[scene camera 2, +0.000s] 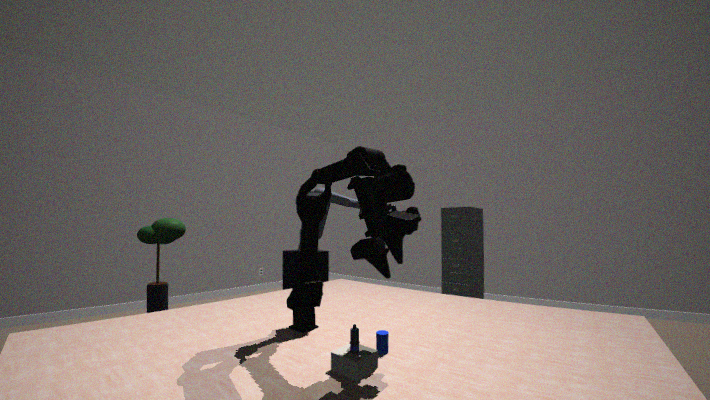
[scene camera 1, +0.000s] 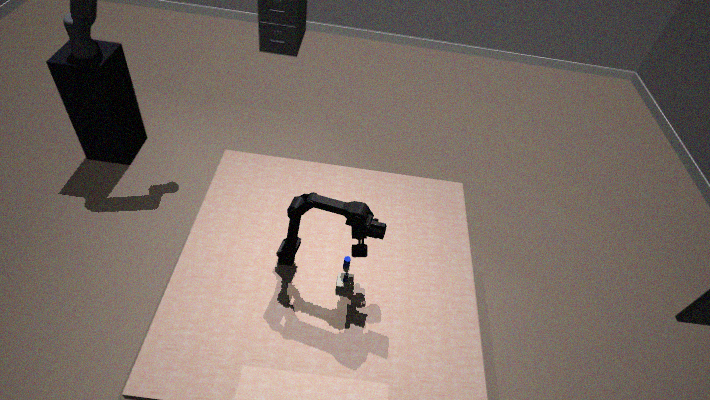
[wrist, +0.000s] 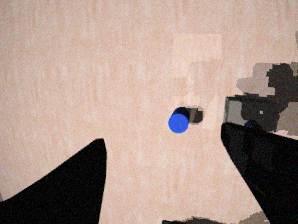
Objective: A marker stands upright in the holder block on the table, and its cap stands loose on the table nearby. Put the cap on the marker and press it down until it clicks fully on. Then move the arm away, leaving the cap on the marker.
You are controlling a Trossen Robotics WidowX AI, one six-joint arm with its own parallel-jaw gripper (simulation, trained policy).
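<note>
I can see my gripper (scene camera 2: 394, 270), and the wrist view gives me the gripper (wrist: 165, 138) too.
</note>
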